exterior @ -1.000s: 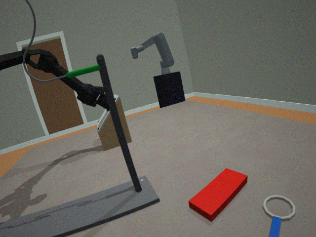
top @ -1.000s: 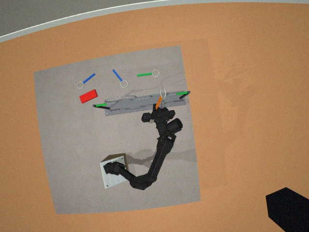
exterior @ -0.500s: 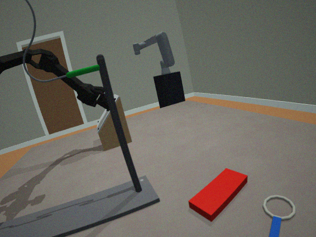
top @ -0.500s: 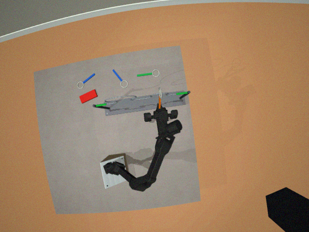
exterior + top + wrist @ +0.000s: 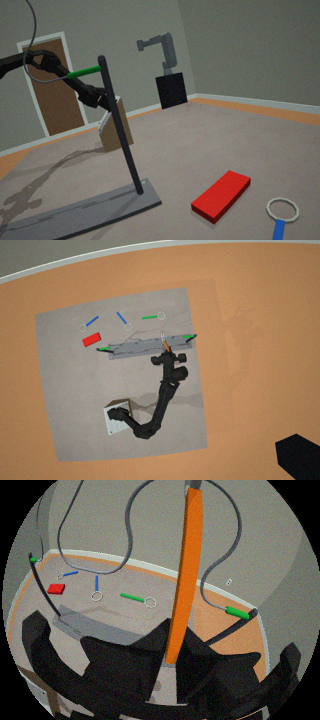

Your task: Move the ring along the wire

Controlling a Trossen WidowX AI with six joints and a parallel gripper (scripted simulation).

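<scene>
The ring with orange handle lies 2 cm ahead of my gripper tip, 2 cm to the left of it and 9 cm above it. The rest, counted from my gripper tip: green-handled ring: 27 cm ahead, 1 cm to the left, 31 cm below; then red block: 23 cm ahead, 54 cm to the left, 31 cm below.
</scene>
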